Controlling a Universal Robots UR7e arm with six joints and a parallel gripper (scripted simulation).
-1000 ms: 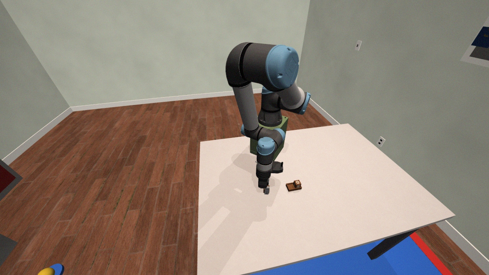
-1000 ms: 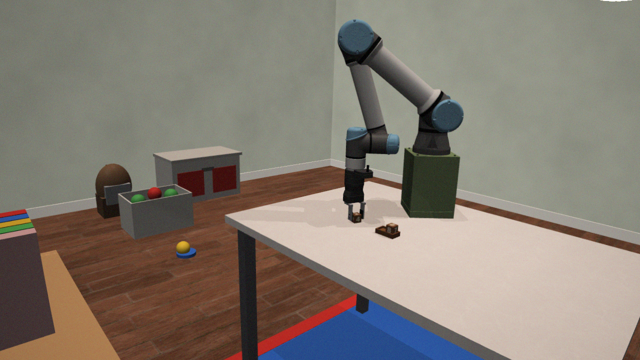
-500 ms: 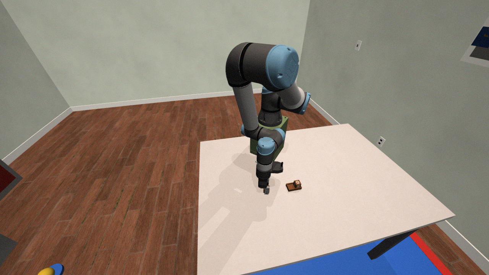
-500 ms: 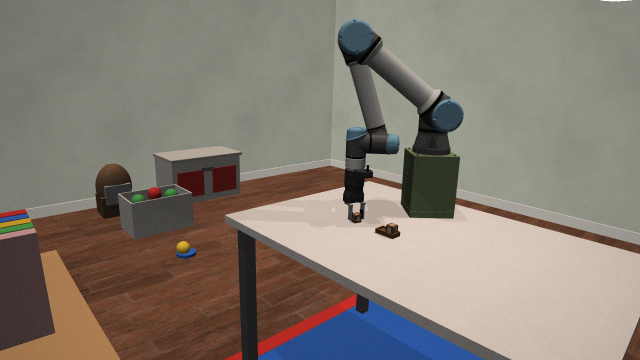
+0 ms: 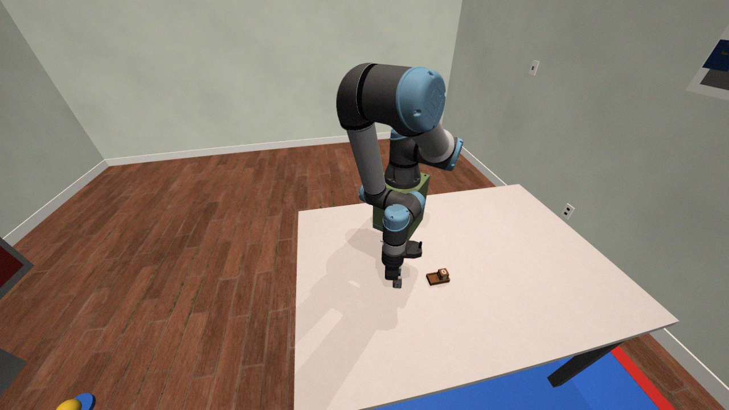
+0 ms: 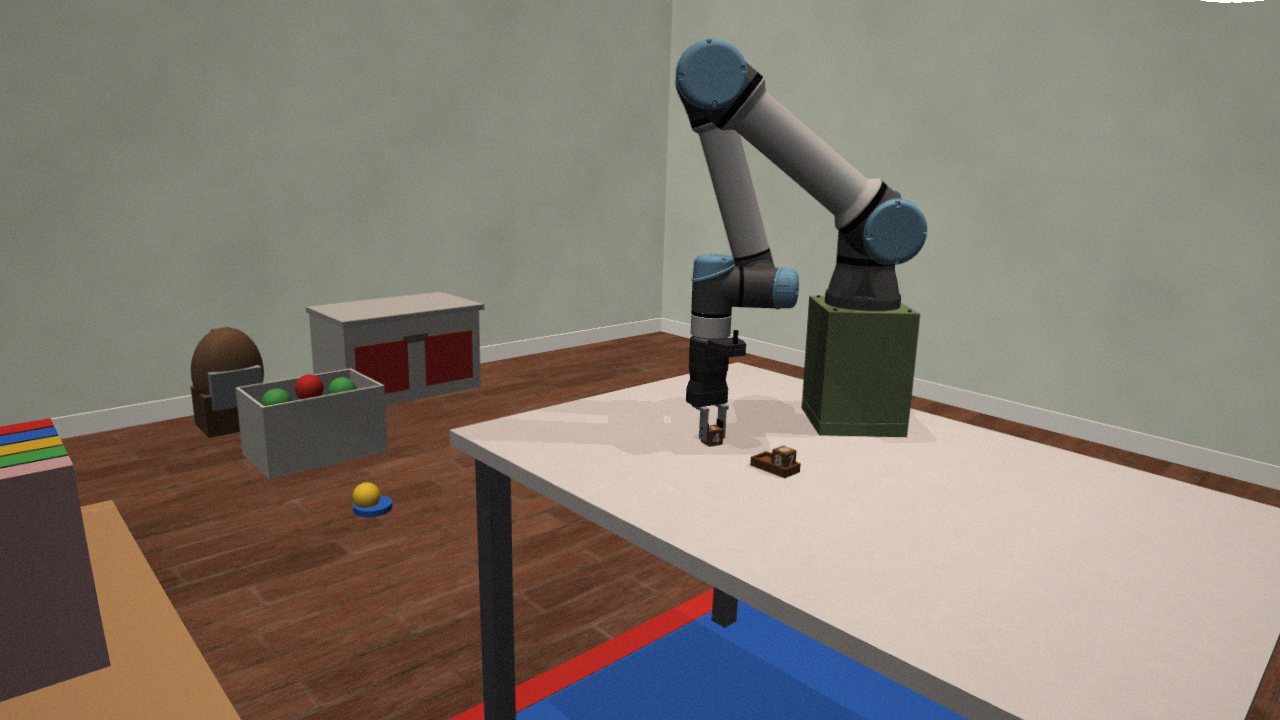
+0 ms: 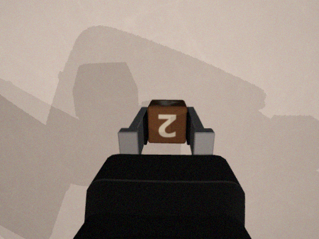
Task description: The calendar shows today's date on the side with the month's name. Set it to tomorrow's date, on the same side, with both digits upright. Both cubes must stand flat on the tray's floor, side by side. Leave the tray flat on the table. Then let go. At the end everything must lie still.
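Now: hand 10 mm above the brown cube.
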